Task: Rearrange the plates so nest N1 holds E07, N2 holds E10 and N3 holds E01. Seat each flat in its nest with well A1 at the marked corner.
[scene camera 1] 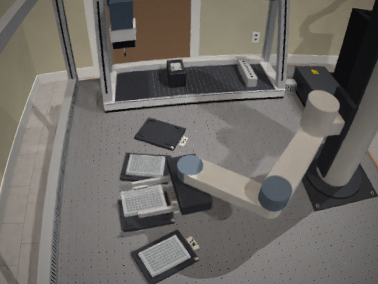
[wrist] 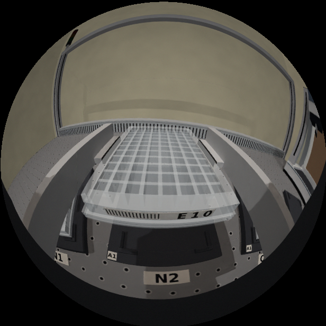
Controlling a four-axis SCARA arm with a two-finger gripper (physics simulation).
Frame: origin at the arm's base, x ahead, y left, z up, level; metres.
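Seen in the pictures: gripper, between the fingertips: (scene camera 1: 135, 199); arm's base, origin of its link: (scene camera 1: 332, 174).
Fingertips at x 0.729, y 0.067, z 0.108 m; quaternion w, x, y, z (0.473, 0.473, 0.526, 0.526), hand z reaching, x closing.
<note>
Pixels of each thing's top centre, then the offset from my fingertips to it. "spot": a spot on its surface instead. Level surfaces: height alone.
- plate E10, centre of its top: (scene camera 1: 143, 199) dx -0.023, dy -0.003, dz -0.005 m
- nest N2, centre of its top: (scene camera 1: 145, 209) dx -0.024, dy -0.012, dz -0.077 m
- Nest N1, a spot on its surface: (scene camera 1: 145, 265) spot: dx -0.007, dy +0.183, dz -0.076 m
- Nest N3, centre of its top: (scene camera 1: 160, 131) dx -0.103, dy -0.355, dz -0.077 m
- framed dark deck, height of its surface: dz -0.046 m
- black box, a spot on its surface: (scene camera 1: 176, 73) spot: dx -0.195, dy -0.586, dz +0.025 m
- white strip, a spot on its surface: (scene camera 1: 247, 72) spot: dx -0.514, dy -0.601, dz -0.001 m
- dark box, a spot on its surface: (scene camera 1: 316, 82) spot: dx -0.814, dy -0.482, dz +0.020 m
My gripper (scene camera 1: 137, 200) (wrist: 159, 131) is shut on plate E10 (scene camera 1: 143, 199) (wrist: 160, 175), a clear well plate held level above nest N2 (scene camera 1: 150, 223) (wrist: 165, 245). N2's dark recess shows below the plate; its A1 mark (wrist: 112, 255) is at the left corner in the wrist view. Well A1 on E10 cannot be made out. Nest N1 (scene camera 1: 143, 266) (wrist: 75, 245) holds a plate (scene camera 1: 164, 255). Another plate (scene camera 1: 146, 165) sits in the nest between N2 and N3. Nest N3 (scene camera 1: 160, 133) is empty. The labels of the two seated plates cannot be read.
The arm's dark wrist block (scene camera 1: 192, 195) hangs right of the held plate. A framed dark deck (scene camera 1: 210, 80) at the back carries a black box (scene camera 1: 176, 73) and a white strip (scene camera 1: 247, 72). The arm's base (scene camera 1: 340, 182) stands at right. A dark box (scene camera 1: 316, 82) stands behind it.
</note>
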